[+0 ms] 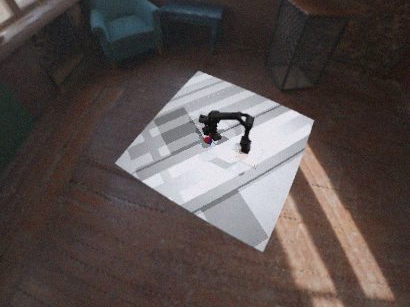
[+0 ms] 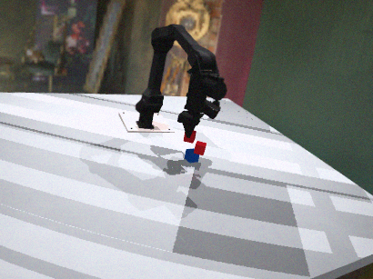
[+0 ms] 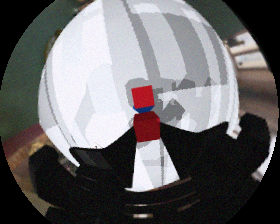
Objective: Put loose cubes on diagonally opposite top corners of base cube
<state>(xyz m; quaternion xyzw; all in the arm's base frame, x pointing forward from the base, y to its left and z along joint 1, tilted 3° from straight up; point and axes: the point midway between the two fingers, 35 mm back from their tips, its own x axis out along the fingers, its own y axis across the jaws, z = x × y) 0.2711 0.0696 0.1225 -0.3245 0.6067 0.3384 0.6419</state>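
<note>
My gripper tip is 7 cm above the blue base cube, 2 cm to the right of it and 1 cm short of it.
</note>
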